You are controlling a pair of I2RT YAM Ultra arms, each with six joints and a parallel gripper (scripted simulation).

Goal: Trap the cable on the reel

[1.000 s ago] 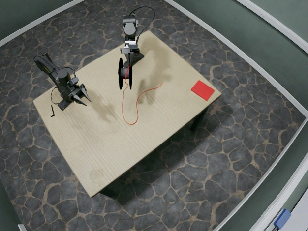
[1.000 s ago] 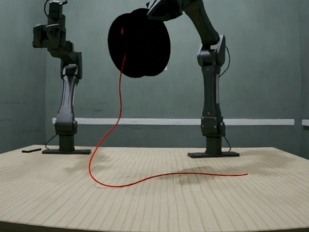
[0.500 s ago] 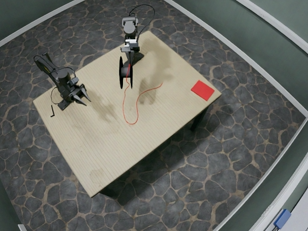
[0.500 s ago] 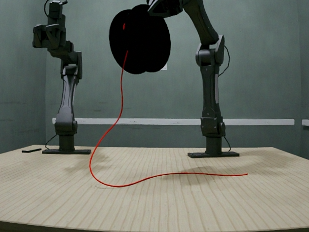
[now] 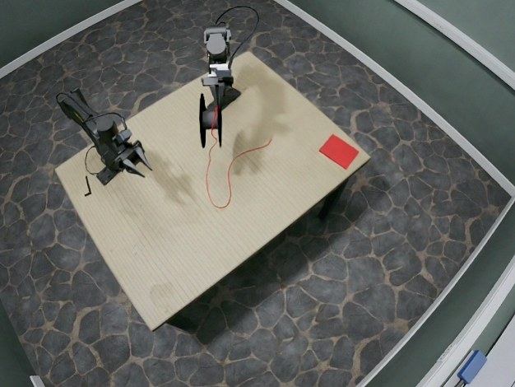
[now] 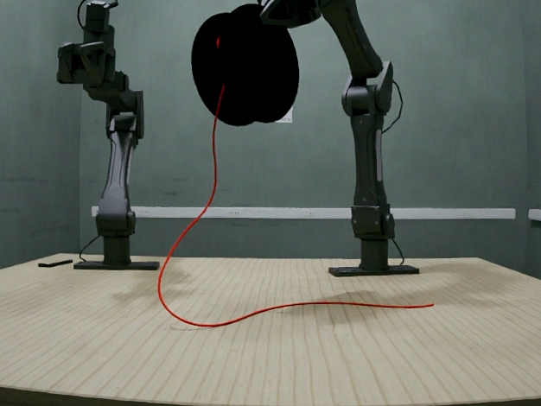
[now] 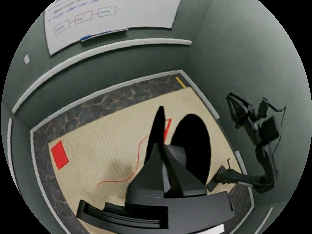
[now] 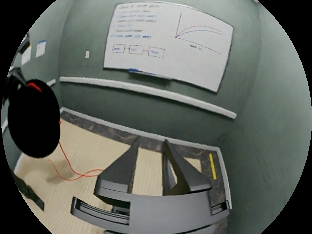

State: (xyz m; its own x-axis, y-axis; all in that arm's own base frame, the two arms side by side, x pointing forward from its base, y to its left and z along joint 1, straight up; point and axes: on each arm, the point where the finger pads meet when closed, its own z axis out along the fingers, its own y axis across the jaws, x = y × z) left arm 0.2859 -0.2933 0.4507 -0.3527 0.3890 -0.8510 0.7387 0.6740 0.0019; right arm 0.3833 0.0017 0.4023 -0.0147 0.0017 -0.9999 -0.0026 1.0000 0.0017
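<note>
My left hand is 70 mm above the black reel, 20 mm to the left of it and 20 mm past it. Also, from my left hand: flat red square: 480 mm to the left, 450 mm below, 210 mm ahead; small black hex key: 540 mm to the right, 450 mm below, 320 mm behind.
</note>
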